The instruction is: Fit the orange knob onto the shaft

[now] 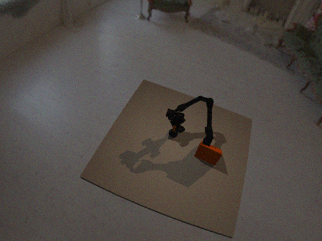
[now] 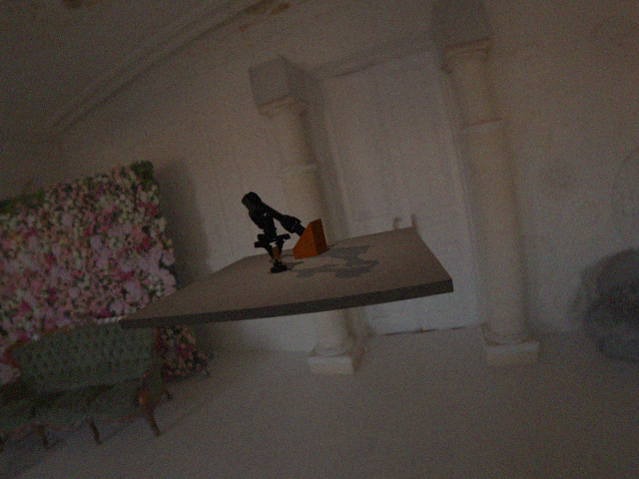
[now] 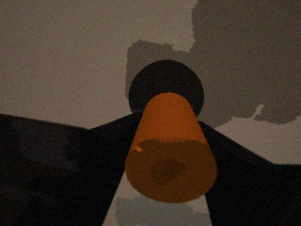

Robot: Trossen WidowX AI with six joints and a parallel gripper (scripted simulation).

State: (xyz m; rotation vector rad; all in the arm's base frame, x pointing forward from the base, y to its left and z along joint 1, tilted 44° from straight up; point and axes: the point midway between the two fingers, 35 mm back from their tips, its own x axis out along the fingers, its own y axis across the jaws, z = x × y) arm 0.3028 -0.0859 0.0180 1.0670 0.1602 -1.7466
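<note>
Now: gripper tip 2 cm below the orange knob. Also, from my gripper tip: dark round pedestal 4 cm below.
</note>
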